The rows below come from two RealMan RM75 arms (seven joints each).
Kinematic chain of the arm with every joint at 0, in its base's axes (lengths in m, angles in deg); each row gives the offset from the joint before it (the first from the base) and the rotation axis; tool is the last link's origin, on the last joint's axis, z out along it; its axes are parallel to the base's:
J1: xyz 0 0 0.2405 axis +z
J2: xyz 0 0 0 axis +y
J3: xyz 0 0 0.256 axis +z
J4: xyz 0 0 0 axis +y
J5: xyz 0 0 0.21 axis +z
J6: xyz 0 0 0 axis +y
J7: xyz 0 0 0.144 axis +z
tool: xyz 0 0 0
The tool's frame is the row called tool.
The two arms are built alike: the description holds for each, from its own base.
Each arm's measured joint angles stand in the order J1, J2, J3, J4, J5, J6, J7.
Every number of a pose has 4 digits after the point. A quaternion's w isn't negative.
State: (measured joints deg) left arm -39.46 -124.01 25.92 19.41 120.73 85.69 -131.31; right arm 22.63 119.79 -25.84 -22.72 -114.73 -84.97 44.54
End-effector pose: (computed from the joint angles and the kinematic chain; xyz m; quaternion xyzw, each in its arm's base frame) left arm -0.2193 0.3267 -0.0744 0.6677 0.6682 0.3134 0.0971; right arm 0.3245 0.2768 -0.0256 -0.9208 0.1424 0.2505 0.2630
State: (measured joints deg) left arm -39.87 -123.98 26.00 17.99 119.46 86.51 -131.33; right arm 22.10 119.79 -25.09 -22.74 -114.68 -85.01 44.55
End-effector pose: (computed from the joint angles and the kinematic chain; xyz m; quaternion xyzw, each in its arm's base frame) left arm -0.2136 0.3252 -0.0763 0.6613 0.6679 0.3218 0.1138; right arm 0.3275 0.2745 -0.0239 -0.9175 0.1487 0.2516 0.2697
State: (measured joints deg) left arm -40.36 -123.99 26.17 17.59 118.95 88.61 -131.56; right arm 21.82 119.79 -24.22 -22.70 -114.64 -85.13 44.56
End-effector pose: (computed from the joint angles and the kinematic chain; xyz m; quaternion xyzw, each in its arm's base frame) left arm -0.2066 0.3228 -0.0756 0.6624 0.6614 0.3246 0.1358; right arm 0.3293 0.2735 -0.0222 -0.9141 0.1535 0.2542 0.2760
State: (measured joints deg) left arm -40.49 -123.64 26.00 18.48 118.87 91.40 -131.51; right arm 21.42 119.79 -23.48 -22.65 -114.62 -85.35 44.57
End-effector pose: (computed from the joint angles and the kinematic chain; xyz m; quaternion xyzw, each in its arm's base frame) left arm -0.2031 0.3221 -0.0684 0.6702 0.6486 0.3281 0.1498; right arm 0.3314 0.2715 -0.0209 -0.9110 0.1585 0.2569 0.2810
